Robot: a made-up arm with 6 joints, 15 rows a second.
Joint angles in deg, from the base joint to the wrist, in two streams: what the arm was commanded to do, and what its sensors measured. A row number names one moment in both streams.
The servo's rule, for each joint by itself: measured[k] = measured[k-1] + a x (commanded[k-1-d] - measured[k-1]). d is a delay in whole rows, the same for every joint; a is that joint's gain. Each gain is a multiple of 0.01, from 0.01 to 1. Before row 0 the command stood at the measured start. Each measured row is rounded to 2 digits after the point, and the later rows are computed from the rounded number. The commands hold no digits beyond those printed.
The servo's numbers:
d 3
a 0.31 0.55 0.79 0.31 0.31 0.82
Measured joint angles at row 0:
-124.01 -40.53 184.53 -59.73 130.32 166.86
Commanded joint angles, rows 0 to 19:
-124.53 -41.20 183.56 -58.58 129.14 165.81
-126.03 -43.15 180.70 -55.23 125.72 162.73
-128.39 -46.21 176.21 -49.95 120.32 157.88
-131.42 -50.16 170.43 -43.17 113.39 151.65
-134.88 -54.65 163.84 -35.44 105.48 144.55
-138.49 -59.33 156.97 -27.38 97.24 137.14
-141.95 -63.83 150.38 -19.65 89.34 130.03
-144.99 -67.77 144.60 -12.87 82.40 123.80
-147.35 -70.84 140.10 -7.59 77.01 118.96
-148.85 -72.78 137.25 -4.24 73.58 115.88
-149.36 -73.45 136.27 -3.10 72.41 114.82
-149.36 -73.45 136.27 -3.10 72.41 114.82
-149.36 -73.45 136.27 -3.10 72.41 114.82
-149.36 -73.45 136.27 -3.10 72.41 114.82
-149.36 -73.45 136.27 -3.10 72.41 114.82
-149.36 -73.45 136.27 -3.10 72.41 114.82
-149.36 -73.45 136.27 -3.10 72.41 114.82
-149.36 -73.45 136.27 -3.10 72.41 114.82
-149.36 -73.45 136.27 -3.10 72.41 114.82
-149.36 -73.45 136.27 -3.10 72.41 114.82
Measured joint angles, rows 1 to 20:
-124.01 -40.53 184.53 -59.73 130.32 166.86
-124.01 -40.53 184.53 -59.73 130.32 166.86
-124.01 -40.53 184.53 -59.73 130.32 166.86
-124.17 -40.90 183.76 -59.37 129.95 166.00
-124.75 -42.14 181.34 -58.09 128.64 163.32
-125.88 -44.38 177.29 -55.57 126.06 158.86
-127.60 -47.56 171.87 -51.73 122.13 152.95
-129.86 -51.46 165.53 -46.68 116.97 146.06
-132.54 -55.79 158.77 -40.70 110.85 138.75
-135.46 -60.21 152.14 -34.17 104.18 131.60
-138.41 -64.37 146.18 -27.57 97.43 125.20
-141.18 -67.93 141.38 -21.38 91.10 120.08
-143.56 -70.60 138.12 -16.07 85.67 116.64
-145.36 -72.17 136.66 -12.05 81.56 115.15
-146.60 -72.87 136.35 -9.28 78.72 114.88
-147.46 -73.19 136.29 -7.36 76.76 114.83
-148.05 -73.33 136.27 -6.04 75.41 114.82
-148.46 -73.40 136.27 -5.13 74.48 114.82
-148.74 -73.43 136.27 -4.50 73.84 114.82
-148.93 -73.44 136.27 -4.07 73.40 114.82

